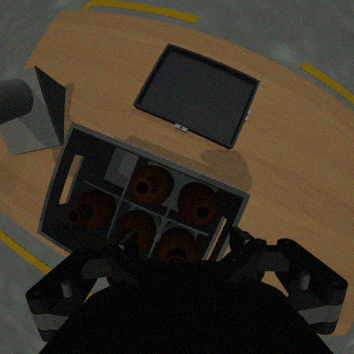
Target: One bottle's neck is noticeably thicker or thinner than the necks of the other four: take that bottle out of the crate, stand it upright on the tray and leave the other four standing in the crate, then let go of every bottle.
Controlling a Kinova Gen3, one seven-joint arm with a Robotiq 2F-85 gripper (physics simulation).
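Places are measured from the arm's base along level axes (x ahead, y right, z down), in centimetres.
Pixels of known places: gripper, between the fingertips: (183, 239); arm's base, origin of its link: (18, 96).
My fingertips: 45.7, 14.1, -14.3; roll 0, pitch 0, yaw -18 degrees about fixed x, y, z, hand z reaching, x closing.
For each thing: its top centre in the pictures, then the offset to it from my fingertips, as dx, dy, dz. "*": a spot on its surface instead. Level surfaces: height alone.
- dark crate, centre of its top: (128, 219) -7.1, +1.8, +6.2
- bottle, centre of its top: (141, 187) -6.6, -2.7, +7.4
- dark tray, a spot on its surface: (197, 95) * -3.1, -25.6, +23.2
- wooden table, height of its surface: dz +23.7
The dark crate (160, 162) stands on the table with several brown bottles upright in its compartments. One bottle (151, 185) is at the upper middle, one (198, 203) at the upper right, one (95, 209) at the lower left, one (136, 230) at the lower middle and one (176, 246) at the lower right. The gripper hides parts of the two lower bottles nearest it. Which neck differs I cannot tell. The dark tray (197, 95) lies beyond the crate, with no bottle on it. My gripper (183, 239) is open and empty, above the near side of the crate.
A grey angled stand (32, 125) with a dark cylinder (15, 100) is at the left, close to the crate's corner. The crate's raised walls and dividers surround the bottles. The wooden table (295, 170) has a curved far edge, and yellow lines (145, 9) mark the floor beyond.
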